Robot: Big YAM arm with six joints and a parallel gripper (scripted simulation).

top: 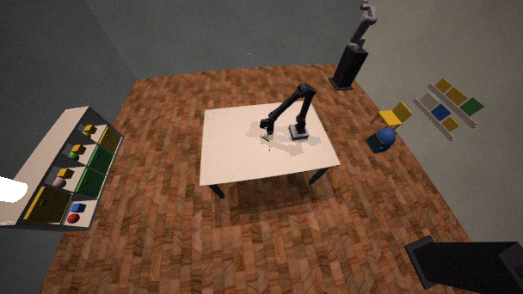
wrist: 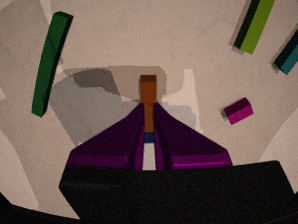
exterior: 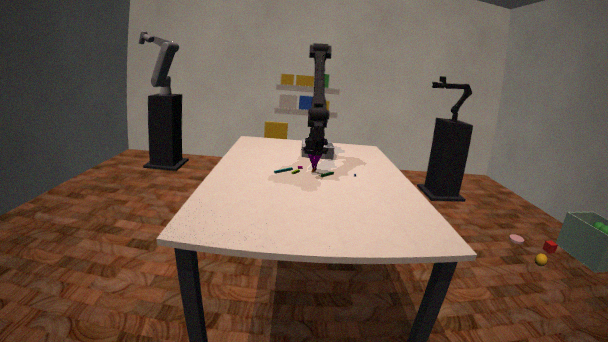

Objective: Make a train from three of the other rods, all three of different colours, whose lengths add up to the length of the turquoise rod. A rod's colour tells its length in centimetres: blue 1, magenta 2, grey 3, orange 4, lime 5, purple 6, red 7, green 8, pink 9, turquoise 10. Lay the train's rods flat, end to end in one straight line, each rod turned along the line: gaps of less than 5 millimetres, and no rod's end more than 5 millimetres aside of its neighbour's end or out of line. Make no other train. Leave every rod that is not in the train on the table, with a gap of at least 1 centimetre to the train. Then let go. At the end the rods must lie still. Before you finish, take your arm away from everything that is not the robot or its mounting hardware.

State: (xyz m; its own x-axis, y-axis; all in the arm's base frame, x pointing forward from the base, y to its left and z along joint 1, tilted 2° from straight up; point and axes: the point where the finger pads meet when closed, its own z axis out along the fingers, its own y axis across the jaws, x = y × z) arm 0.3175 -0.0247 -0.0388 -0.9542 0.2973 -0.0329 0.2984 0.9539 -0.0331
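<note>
Right now my hand is 1 cm above the orange rod. Also, from my hand: magenta rod 6 cm to the right, 2 cm behind, 1 cm below; lime rod 8 cm to the right, 4 cm ahead, 1 cm below; green rod 6 cm to the left, 5 cm ahead, 1 cm below.
</note>
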